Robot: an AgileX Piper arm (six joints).
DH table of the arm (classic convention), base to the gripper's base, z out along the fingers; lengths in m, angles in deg. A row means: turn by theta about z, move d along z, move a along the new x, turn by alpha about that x. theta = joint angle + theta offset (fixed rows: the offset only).
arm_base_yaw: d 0.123; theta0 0; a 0; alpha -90
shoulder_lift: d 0; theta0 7.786; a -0.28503; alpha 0
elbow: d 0; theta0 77.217; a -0.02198; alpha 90
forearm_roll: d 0.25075; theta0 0; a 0; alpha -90
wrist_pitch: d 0; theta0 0; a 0; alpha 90
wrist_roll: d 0.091; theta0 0; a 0; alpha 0
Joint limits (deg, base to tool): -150..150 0..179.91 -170..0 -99.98..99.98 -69.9..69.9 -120..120
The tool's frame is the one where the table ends.
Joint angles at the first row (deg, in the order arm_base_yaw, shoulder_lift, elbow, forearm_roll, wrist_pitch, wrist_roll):
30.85 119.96 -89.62 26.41 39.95 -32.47
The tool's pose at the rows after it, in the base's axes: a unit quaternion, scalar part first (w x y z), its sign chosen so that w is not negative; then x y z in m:
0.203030 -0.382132 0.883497 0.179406 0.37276 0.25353 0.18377
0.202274 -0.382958 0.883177 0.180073 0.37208 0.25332 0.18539
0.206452 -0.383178 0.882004 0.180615 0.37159 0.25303 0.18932
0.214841 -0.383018 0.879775 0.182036 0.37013 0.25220 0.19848
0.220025 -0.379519 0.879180 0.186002 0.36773 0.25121 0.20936
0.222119 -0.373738 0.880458 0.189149 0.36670 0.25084 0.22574
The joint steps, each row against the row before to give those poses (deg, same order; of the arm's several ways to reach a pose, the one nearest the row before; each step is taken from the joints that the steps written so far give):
-0.01 0.00 -0.11 0.00 1.05 0.07
0.00 -0.23 0.00 0.00 0.32 0.00
0.01 -0.50 0.00 0.00 -0.01 0.00
0.00 -1.19 0.00 -0.05 0.15 0.17
-0.01 -1.36 -0.14 0.00 0.73 0.76
0.01 -1.23 -1.75 -0.99 2.33 2.27

